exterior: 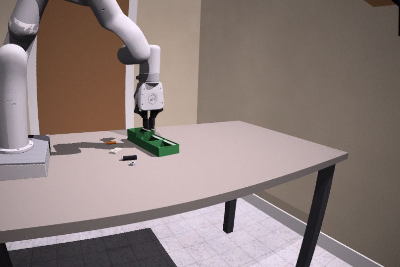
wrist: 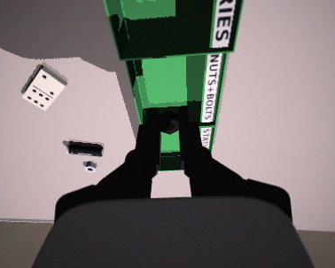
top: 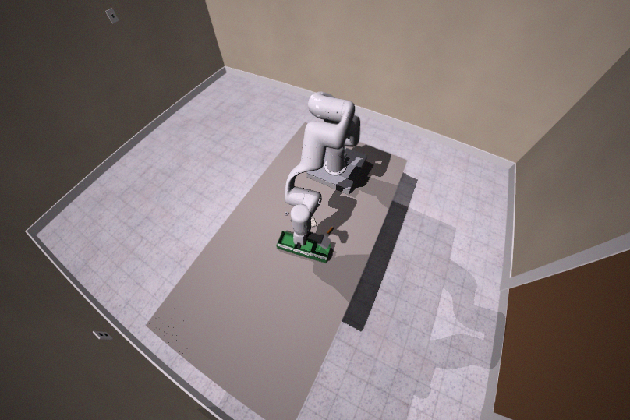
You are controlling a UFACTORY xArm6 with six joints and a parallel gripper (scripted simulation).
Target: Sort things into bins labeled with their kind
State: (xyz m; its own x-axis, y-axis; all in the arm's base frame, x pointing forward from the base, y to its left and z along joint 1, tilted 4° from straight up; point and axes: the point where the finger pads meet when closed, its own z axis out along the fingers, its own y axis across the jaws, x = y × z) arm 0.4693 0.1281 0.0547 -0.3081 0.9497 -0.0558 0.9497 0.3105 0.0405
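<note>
My hand is 1 cm short of the green three-bin tray and 7 cm above it. From my hand the other things lie so: white domino 13 cm behind, 4 cm to the right, 8 cm below; then black nut 2 cm below; then orange battery 14 cm behind, 6 cm to the left, 8 cm below.
</note>
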